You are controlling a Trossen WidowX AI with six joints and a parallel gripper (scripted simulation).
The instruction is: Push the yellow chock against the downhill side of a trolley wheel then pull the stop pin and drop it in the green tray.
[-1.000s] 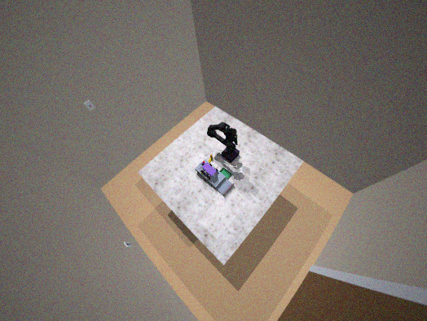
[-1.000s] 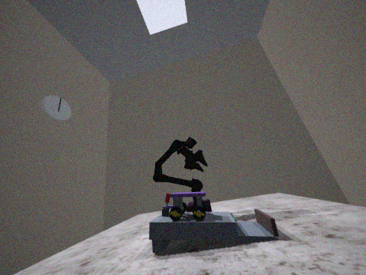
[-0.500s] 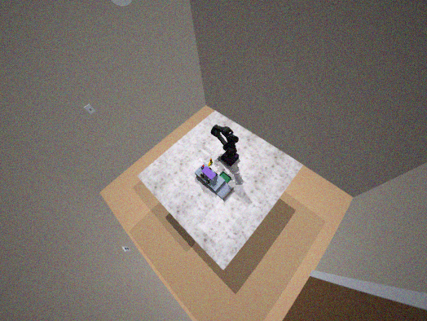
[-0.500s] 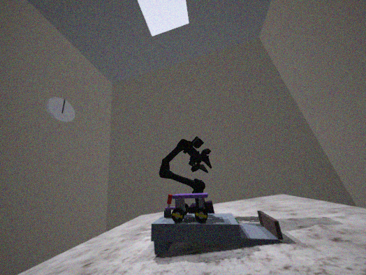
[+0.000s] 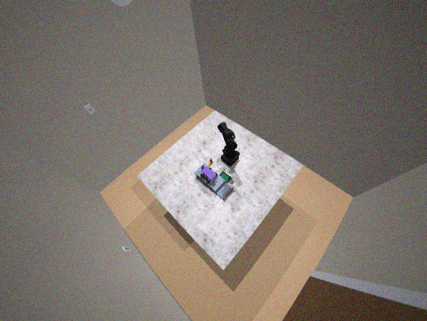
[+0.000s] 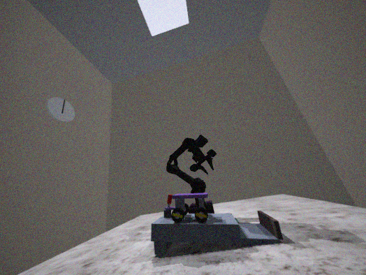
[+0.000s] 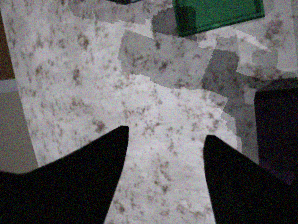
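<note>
The yellow chock is 24 cm to the right of my gripper tip, 22 cm below it and 8 cm ahead of it. The rest, counted from my gripper tip: purple trolley: 22 cm ahead, 13 cm to the right, 13 cm below; then grey ramp: 23 cm ahead, 20 cm below, 12 cm to the right; then red-headed stop pin: 22 cm to the right, 20 cm ahead, 11 cm below.
</note>
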